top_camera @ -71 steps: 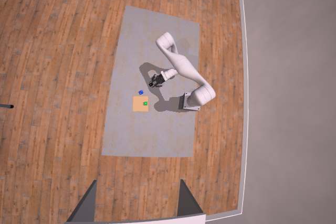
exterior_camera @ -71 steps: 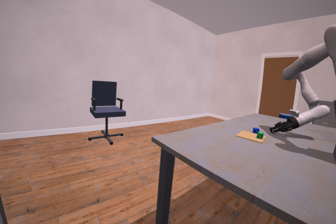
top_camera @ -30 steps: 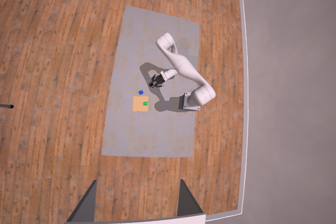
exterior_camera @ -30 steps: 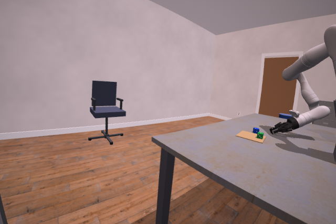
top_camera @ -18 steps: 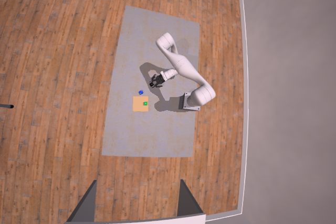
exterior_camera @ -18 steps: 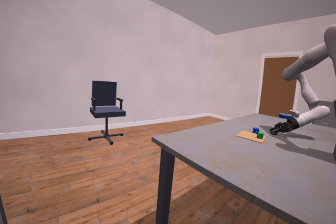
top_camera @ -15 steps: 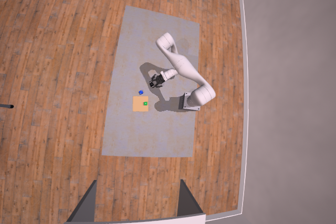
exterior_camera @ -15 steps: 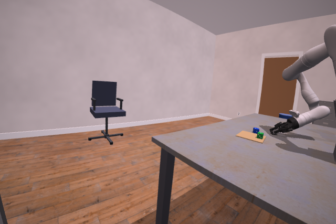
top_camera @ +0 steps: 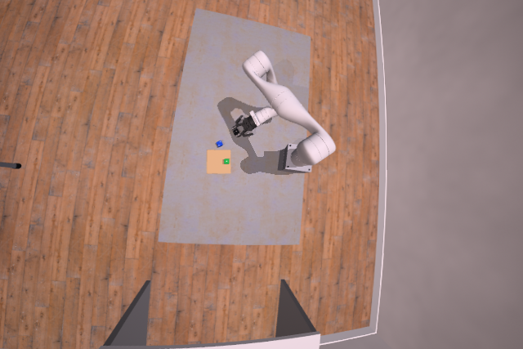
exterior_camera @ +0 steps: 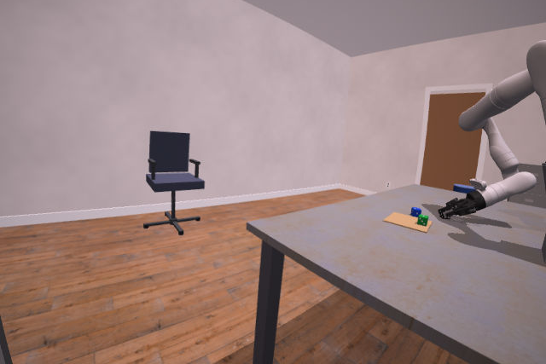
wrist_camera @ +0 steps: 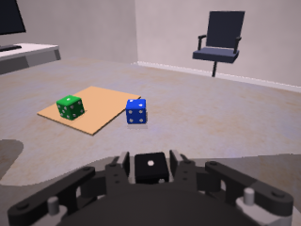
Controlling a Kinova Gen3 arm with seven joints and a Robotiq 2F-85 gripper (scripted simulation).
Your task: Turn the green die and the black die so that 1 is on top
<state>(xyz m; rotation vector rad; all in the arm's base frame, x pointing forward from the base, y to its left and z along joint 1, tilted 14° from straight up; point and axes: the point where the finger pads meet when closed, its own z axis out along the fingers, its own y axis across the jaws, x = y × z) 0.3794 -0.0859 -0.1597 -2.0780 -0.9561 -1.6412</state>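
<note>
Right now my hand is 10 mm above the black die. The rest, counted from my hand: blue die (70 mm ahead, 100 mm to the left, 10 mm below); tan mat (50 mm ahead, 200 mm to the left, 20 mm below); green die (10 mm ahead, 190 mm to the left, 10 mm below).
</note>
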